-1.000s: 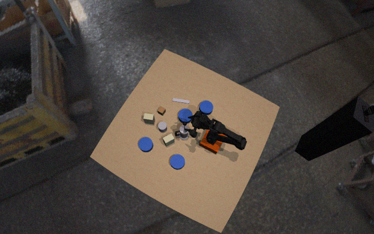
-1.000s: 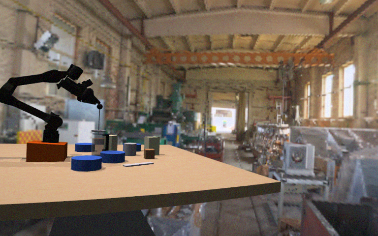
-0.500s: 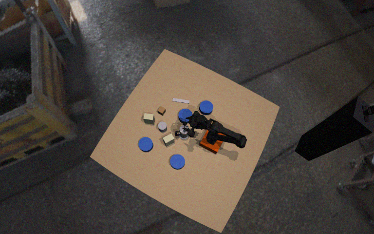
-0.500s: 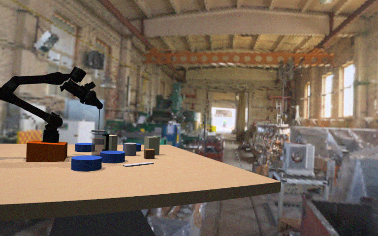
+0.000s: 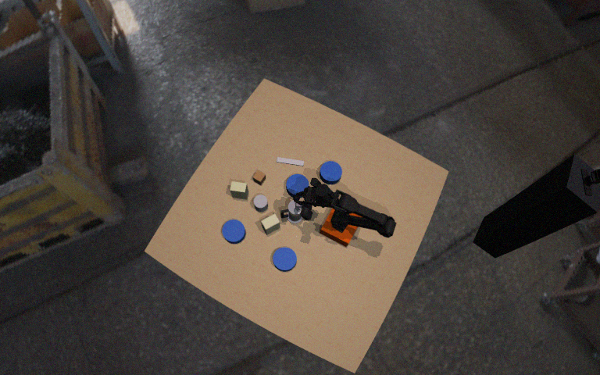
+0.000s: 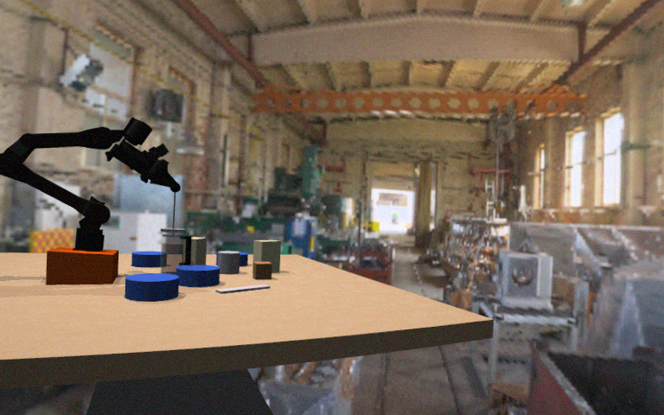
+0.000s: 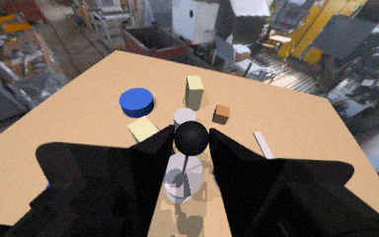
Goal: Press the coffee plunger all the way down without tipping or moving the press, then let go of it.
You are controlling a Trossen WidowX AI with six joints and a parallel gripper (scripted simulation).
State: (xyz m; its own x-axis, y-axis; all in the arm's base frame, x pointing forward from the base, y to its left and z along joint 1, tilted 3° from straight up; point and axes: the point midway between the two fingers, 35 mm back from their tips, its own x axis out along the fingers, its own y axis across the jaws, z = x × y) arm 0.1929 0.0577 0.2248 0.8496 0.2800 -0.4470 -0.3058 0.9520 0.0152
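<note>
My gripper tip is 140 mm above the coffee press, 10 mm to the right of it and 10 mm short of it. The rest, counted from my gripper tip: brown cube (270 mm ahead, 250 mm below, 60 mm to the right); white strip (270 mm below, 240 mm to the right, 200 mm ahead).
</note>
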